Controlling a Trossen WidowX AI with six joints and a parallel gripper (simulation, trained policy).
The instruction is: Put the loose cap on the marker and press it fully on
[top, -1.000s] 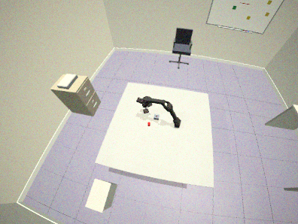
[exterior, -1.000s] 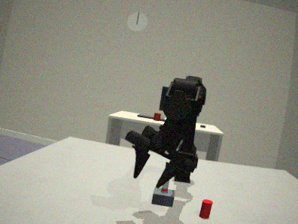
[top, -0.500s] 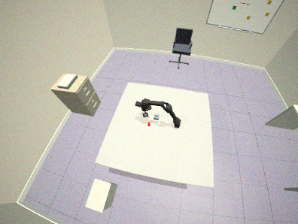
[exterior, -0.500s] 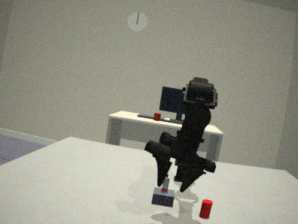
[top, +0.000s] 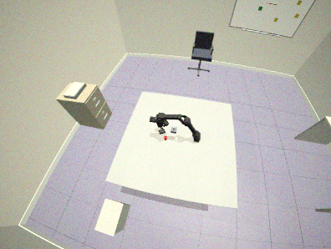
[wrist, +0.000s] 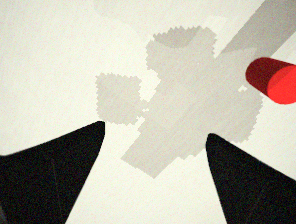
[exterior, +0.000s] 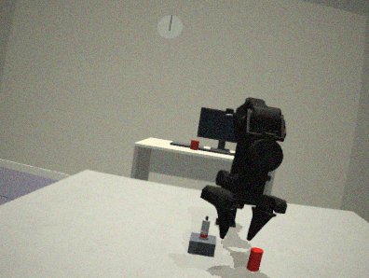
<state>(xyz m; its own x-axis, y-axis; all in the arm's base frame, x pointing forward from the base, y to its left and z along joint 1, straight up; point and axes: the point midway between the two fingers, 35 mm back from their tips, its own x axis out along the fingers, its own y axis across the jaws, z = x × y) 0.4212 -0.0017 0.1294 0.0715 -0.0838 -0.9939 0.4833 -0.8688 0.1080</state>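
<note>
The red cap lies 7 cm behind my gripper tip, 6 cm to the left of it and 7 cm below it. From my gripper tip the other things lie so: grey holder block: 15 cm behind, 6 cm to the right, 8 cm below.
</note>
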